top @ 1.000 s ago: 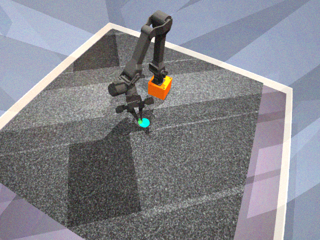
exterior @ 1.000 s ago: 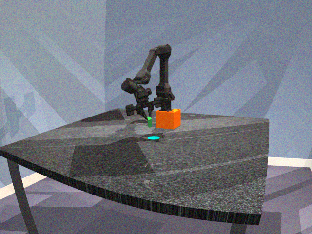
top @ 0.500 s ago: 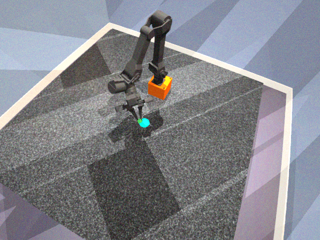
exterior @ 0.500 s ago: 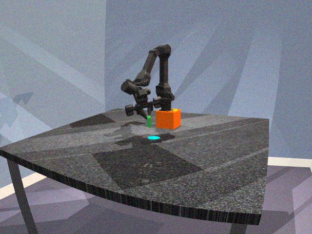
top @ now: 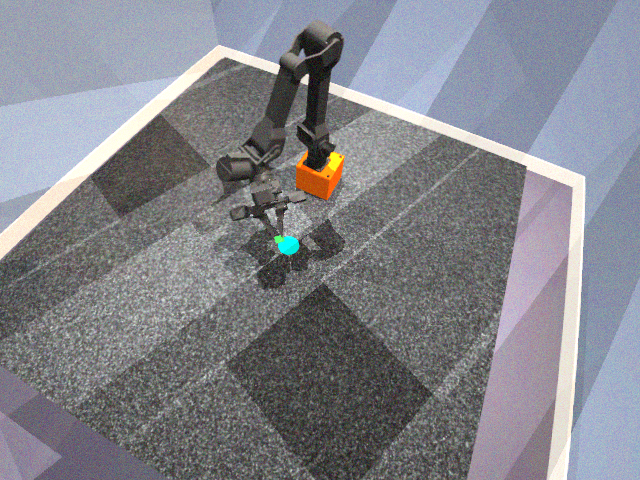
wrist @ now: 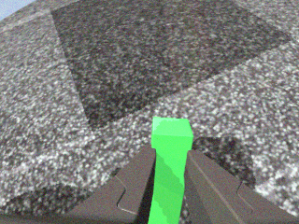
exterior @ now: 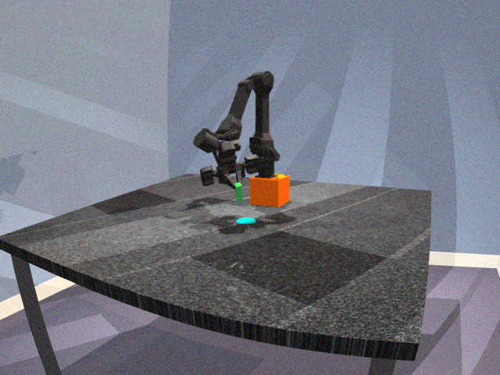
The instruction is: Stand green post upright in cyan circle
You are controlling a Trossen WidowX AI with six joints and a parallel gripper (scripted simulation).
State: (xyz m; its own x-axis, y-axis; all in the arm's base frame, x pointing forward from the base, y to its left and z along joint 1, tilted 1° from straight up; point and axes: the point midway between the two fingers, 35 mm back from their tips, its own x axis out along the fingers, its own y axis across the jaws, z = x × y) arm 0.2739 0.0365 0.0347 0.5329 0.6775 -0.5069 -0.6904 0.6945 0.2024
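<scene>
My gripper tip is 50 mm past the cyan circle and 120 mm above it. From my gripper tip the other things lie so: green post (10 mm behind, 20 mm below).
</scene>
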